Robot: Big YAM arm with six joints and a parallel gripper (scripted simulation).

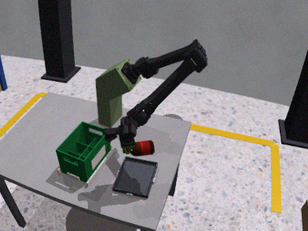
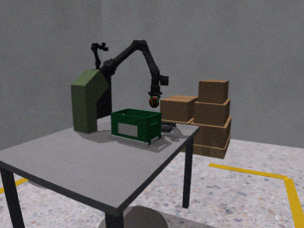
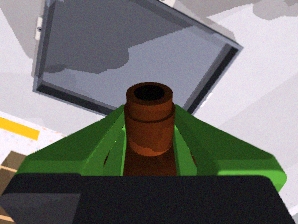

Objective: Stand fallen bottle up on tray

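Right now my hand is 5 cm to the right of the brown bottle and 3 cm past it. From my hand the other things lie so: green crate (26 cm to the right, 11 cm below, 2 cm behind); then dark tray (18 cm below, 5 cm to the left).
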